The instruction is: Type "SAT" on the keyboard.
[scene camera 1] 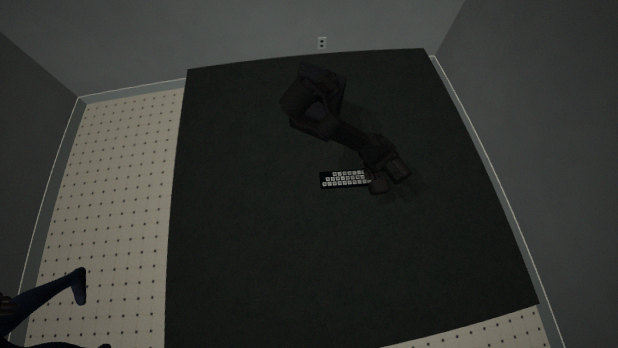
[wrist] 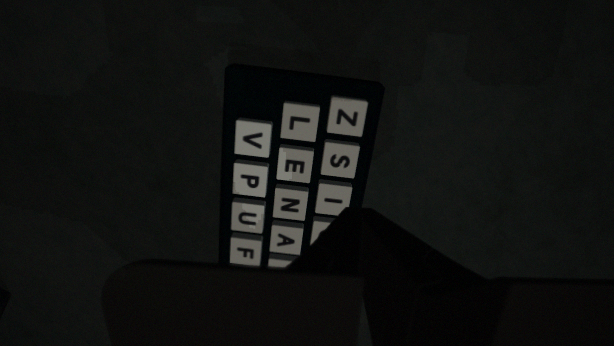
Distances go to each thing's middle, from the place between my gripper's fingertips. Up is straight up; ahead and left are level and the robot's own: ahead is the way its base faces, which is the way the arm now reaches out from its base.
The keyboard [scene camera 1: 333, 179] is 5 cm to the right of my hand, 5 cm below it and 4 cm behind it.
